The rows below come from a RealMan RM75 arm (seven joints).
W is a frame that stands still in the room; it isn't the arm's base.
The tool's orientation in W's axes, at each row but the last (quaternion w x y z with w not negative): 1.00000 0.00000 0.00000 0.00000; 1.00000 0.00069 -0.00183 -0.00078; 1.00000 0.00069 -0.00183 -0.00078; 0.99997 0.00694 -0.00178 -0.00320; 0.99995 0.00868 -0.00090 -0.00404; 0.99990 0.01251 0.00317 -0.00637; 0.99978 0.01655 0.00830 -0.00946; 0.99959 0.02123 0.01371 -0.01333; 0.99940 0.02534 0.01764 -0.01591; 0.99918 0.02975 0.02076 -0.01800; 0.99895 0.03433 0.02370 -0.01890; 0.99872 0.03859 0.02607 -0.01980; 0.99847 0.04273 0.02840 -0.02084
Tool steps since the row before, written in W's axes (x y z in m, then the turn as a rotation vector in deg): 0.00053 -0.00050 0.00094 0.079 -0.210 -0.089; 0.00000 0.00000 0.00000 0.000 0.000 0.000; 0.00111 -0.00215 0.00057 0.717 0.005 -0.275; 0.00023 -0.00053 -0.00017 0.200 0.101 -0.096; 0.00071 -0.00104 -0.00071 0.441 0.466 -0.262; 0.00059 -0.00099 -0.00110 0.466 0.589 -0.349; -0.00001 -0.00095 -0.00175 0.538 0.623 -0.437; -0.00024 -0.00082 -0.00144 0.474 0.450 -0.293; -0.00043 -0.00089 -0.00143 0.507 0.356 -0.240; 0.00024 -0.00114 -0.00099 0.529 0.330 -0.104; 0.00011 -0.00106 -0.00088 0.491 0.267 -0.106; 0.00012 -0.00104 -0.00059 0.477 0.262 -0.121; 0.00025 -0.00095 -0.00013 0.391 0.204 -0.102
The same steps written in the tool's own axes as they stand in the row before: 0.00053 -0.00050 0.00094 0.079 -0.210 -0.089; 0.00000 0.00000 0.00000 0.000 0.000 0.000; 0.00112 -0.00215 0.00057 0.716 0.006 -0.278; 0.00023 -0.00053 -0.00016 0.199 0.101 -0.098; 0.00072 -0.00105 -0.00069 0.437 0.465 -0.271; 0.00061 -0.00101 -0.00107 0.461 0.586 -0.361; 0.00004 -0.00101 -0.00172 0.534 0.618 -0.449; -0.00018 -0.00089 -0.00141 0.470 0.450 -0.299; -0.00035 -0.00097 -0.00140 0.504 0.360 -0.240; 0.00032 -0.00119 -0.00091 0.521 0.343 -0.102; 0.00019 -0.00111 -0.00080 0.486 0.278 -0.102; 0.00019 -0.00108 -0.00050 0.473 0.272 -0.117; 0.00029 -0.00095 -0.00003 0.388 0.212 -0.098
